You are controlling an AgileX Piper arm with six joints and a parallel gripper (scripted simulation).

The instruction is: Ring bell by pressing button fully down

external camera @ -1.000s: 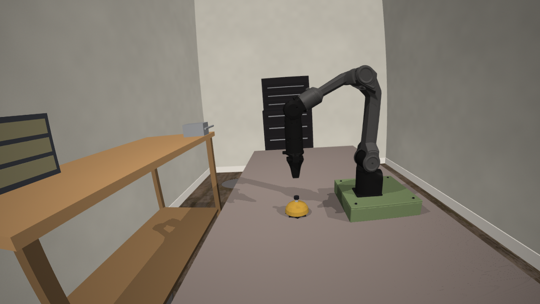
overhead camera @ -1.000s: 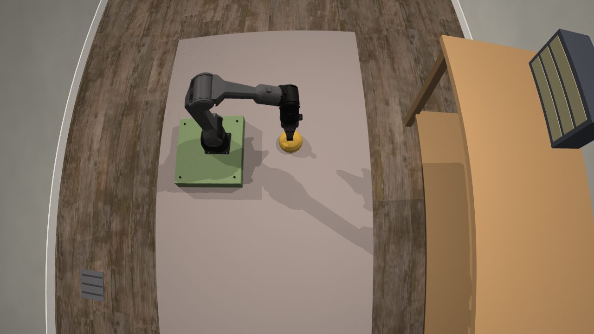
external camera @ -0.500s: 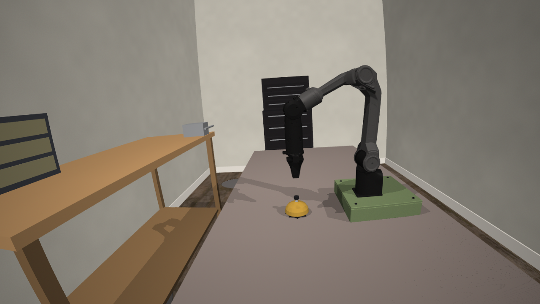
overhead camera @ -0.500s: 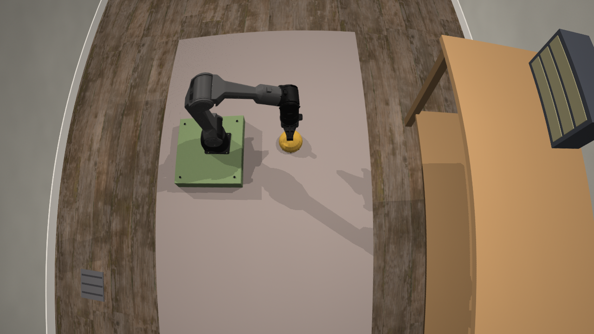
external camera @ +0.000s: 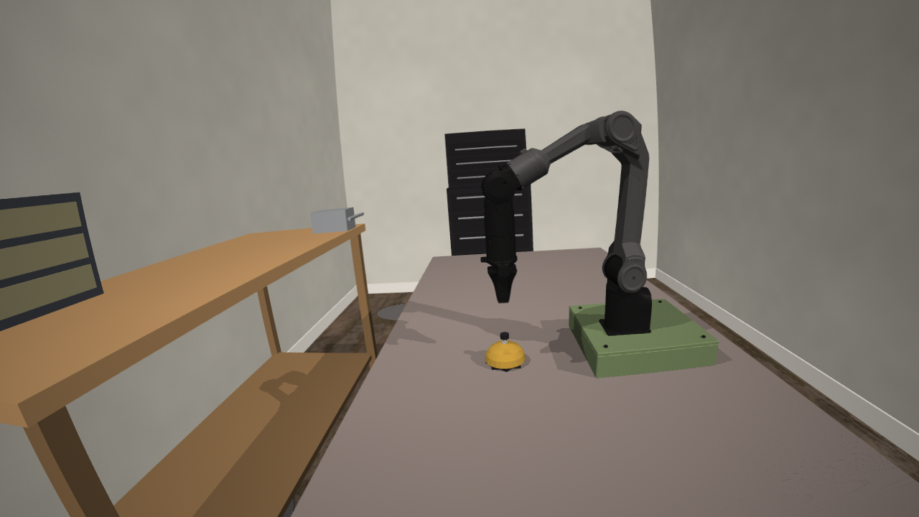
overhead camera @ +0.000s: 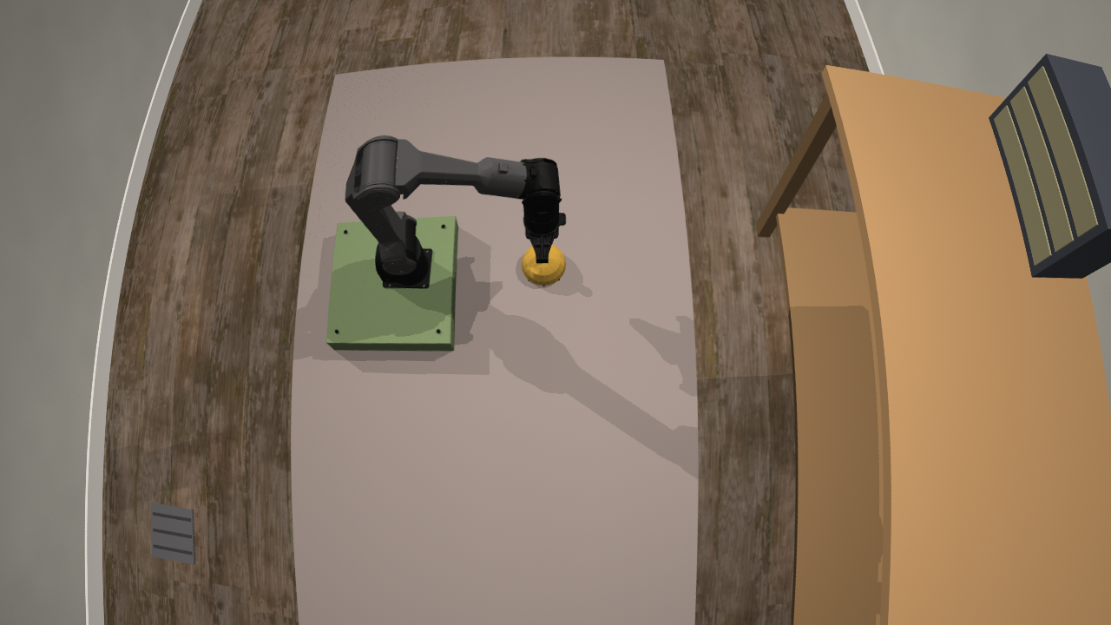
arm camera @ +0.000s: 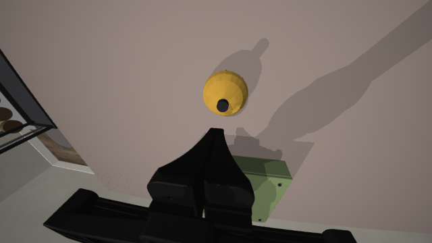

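My gripper is now 90 mm above the black button. The rest, counted from my hand: yellow dome bell (100 mm below).
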